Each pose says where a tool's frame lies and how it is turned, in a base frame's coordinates. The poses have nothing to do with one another.
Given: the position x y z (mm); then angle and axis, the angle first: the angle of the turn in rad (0 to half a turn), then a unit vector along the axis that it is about.
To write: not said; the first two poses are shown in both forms.
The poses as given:
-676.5, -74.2, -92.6, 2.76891, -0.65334, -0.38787, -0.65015
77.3, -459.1, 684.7, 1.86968, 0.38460, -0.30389, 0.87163
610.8, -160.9, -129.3, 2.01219, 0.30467, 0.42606, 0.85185
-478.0, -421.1, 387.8, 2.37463, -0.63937, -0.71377, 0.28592
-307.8, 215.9, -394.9, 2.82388, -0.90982, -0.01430, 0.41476
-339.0, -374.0, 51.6, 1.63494, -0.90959, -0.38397, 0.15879
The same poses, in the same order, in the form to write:
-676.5, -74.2, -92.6, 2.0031, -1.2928, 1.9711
77.3, -459.1, 684.7, 0.0358, -0.8101, 1.7207
610.8, -160.9, -129.3, 0.9166, 0.0148, 1.8700
-478.0, -421.1, 387.8, -2.2008, -0.1819, 1.5880
-307.8, 215.9, -394.9, -2.6930, 0.8203, 0.2292
-339.0, -374.0, 51.6, -1.6091, -0.2316, 0.5760

